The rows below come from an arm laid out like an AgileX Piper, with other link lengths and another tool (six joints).
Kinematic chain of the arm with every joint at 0, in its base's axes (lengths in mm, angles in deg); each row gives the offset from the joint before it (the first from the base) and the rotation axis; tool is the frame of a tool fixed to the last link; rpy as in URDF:
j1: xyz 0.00 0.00 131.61 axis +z
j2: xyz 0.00 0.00 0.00 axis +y
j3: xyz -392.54 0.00 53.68 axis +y
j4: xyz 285.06 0.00 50.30 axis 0.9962 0 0.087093
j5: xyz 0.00 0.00 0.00 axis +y
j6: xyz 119.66 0.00 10.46 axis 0.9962 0 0.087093
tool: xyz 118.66 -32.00 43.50 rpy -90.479 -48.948 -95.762
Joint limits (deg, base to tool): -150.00..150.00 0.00..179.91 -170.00..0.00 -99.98..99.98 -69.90..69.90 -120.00..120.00
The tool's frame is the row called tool.
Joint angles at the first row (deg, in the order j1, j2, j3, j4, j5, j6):
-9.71, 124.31, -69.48, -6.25, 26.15, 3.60
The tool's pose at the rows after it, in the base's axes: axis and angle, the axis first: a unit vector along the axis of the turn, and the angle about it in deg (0 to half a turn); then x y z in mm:
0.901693, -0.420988, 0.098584, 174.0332, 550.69, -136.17, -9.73
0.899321, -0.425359, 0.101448, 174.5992, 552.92, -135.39, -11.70
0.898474, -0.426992, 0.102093, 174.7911, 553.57, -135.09, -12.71
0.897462, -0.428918, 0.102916, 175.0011, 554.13, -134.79, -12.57
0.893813, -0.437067, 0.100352, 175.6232, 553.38, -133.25, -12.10
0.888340, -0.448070, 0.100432, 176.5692, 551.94, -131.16, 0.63
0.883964, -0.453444, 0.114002, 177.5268, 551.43, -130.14, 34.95
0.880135, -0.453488, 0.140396, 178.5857, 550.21, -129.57, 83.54
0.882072, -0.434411, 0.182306, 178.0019, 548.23, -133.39, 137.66
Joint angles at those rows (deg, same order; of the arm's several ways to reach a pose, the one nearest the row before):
-9.71, 125.18, -69.55, -5.81, 24.91, 3.60
-9.71, 125.48, -69.55, -5.12, 24.10, 3.60
-9.71, 125.61, -69.54, -4.86, 23.83, 3.60
-9.71, 125.61, -69.55, -4.56, 23.66, 3.60
-9.71, 125.49, -69.55, -3.33, 23.84, 3.60
-9.71, 123.93, -69.54, -1.67, 25.02, 3.60
-9.71, 120.07, -69.54, -0.86, 27.07, 3.60
-9.71, 114.73, -69.54, -0.62, 29.17, 3.42
-9.71, 109.11, -69.54, -3.24, 30.44, 2.93

